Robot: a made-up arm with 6 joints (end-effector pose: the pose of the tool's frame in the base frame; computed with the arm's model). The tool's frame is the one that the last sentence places.
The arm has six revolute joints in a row. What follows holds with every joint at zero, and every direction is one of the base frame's. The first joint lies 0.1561 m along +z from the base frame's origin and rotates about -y. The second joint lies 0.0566 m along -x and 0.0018 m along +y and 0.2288 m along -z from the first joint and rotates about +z. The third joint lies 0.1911 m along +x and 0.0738 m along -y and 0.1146 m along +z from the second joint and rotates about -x. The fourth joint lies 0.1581 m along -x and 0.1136 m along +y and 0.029 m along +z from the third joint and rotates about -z. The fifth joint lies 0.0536 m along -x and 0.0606 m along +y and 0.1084 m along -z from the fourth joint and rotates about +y. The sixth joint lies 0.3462 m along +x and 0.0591 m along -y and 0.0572 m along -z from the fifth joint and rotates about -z. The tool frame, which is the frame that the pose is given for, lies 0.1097 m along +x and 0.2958 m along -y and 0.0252 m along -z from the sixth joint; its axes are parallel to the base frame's.
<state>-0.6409 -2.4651 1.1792 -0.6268 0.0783 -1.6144</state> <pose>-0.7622 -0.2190 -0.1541 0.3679 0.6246 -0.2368 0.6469</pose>
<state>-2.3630 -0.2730 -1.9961 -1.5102 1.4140 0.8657</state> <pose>-0.2045 0.1003 -0.0387 0.2950 0.8234 -0.1679 0.4548</pose>
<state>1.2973 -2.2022 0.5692 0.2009 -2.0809 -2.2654</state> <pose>0.1238 -0.1861 0.5668 -0.5412 0.2786 -0.1509 0.7790</pose>
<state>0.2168 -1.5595 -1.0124 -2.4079 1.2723 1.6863</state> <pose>0.0618 -0.1689 0.0518 -0.2706 -0.2772 -0.5929 0.7060</pose>
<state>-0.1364 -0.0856 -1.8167 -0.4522 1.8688 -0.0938</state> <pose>-0.1362 0.4988 -0.0685 0.4251 0.3775 0.6746 0.4709</pose>
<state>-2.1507 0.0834 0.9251 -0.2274 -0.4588 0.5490</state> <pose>-0.1804 -0.1448 -0.0747 -0.1692 0.6621 0.2960 0.6674</pose>
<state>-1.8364 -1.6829 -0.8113 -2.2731 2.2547 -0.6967</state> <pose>-0.5867 -0.4950 0.2508 -0.1276 -0.9618 -0.1880 0.1530</pose>
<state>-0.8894 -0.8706 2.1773 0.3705 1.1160 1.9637</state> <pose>-0.3337 -0.1308 0.2977 0.8194 0.4417 0.2178 0.2934</pose>
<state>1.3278 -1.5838 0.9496 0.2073 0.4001 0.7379</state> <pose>-0.0137 -0.0882 -0.2988 0.2745 0.1179 -0.8971 0.3255</pose>
